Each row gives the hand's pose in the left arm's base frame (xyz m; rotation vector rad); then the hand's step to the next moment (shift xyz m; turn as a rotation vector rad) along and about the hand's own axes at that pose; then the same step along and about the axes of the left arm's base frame.
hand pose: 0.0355 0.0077 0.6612 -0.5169 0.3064 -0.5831
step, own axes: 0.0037 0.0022 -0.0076 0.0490 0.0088 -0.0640
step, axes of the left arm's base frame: 0.0008 -0.0035 -0.0080 0.0164 -0.0467 -0.0642
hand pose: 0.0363 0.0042 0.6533 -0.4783 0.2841 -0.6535
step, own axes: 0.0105 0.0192 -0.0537 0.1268 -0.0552 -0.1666
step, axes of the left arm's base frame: -0.0035 -0.0114 -0.0567 0.0020 -0.1751 -0.1274
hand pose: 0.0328 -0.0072 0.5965 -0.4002 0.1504 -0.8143
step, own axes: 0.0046 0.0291 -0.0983 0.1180 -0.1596 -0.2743
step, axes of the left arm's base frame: -0.0049 -0.0138 -0.1016 -0.1049 -0.2641 -0.1840
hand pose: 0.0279 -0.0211 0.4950 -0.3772 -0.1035 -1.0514
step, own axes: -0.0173 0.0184 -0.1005 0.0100 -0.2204 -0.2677
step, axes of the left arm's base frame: -0.0023 -0.0130 -0.1028 -0.2105 -0.1992 -0.1907
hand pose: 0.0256 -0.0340 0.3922 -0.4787 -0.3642 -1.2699
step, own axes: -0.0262 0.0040 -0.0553 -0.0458 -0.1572 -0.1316
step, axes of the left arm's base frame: -0.0031 -0.0071 -0.0608 -0.1639 -0.0673 -0.1129
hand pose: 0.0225 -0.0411 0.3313 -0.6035 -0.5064 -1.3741
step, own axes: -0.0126 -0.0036 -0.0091 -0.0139 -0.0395 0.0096
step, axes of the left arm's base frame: -0.0054 0.0030 -0.0147 -0.0409 0.0131 0.0020
